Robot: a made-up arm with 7 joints.
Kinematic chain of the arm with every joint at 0, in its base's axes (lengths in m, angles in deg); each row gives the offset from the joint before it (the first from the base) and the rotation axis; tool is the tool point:
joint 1: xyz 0 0 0.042 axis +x
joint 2: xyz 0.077 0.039 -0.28 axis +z
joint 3: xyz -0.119 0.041 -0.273 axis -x
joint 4: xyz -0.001 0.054 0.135 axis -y
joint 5: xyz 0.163 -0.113 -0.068 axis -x
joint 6: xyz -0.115 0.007 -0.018 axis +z
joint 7: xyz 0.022 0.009 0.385 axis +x
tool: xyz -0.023 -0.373 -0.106
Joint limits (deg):
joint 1: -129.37..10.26
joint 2: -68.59..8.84
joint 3: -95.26..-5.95
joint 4: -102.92..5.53
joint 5: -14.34..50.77
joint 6: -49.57..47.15
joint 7: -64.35..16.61
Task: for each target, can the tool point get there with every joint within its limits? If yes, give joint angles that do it. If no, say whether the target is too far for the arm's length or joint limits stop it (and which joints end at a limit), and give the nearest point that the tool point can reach.
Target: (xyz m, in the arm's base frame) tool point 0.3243 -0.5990 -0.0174
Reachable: yes | joints -36.59 -5.76 -46.61 -41.58 17.10 7.35 -37.75
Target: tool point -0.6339 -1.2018 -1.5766
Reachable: no: too far | nearest point -0.3399 -0.6706 -0.8611 | short by 0.938 m
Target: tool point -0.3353 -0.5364 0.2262
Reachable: yes | joints -85.99 -52.18 -37.53 -41.81 -0.72 -21.14 -2.49
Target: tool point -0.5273 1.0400 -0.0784
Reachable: no: joint limits stop it (at a limit: joint 3, joint 4, joint 5, joint 6, joint 7) | nearest point -0.1571 0.4269 -0.0074 | short by 0.720 m
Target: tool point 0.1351 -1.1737 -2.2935
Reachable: no: too far | nearest point 0.0564 -0.5352 -1.0230 | short by 1.424 m
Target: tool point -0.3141 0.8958 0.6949
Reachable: no: joint limits stop it (at a limit: joint 1, joint 2, joint 4, joint 5, joint 6, joint 7) | nearest point -0.1465 0.2766 0.5316 | short by 0.662 m
